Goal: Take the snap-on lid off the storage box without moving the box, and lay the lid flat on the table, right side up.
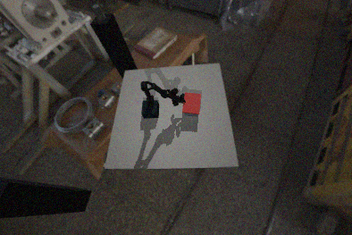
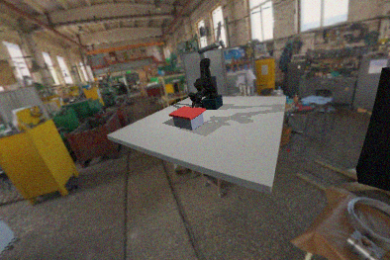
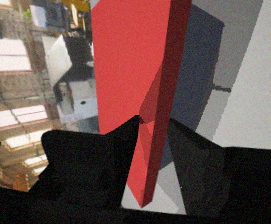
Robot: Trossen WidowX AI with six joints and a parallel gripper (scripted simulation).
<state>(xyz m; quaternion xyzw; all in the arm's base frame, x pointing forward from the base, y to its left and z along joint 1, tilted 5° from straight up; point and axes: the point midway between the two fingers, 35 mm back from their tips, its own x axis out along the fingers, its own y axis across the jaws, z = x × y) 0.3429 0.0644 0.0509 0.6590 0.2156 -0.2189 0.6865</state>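
My gripper tip is 8 cm short of the lid. From my gripper tip the other things lie so: grey storage box 8 cm ahead, 6 cm below.
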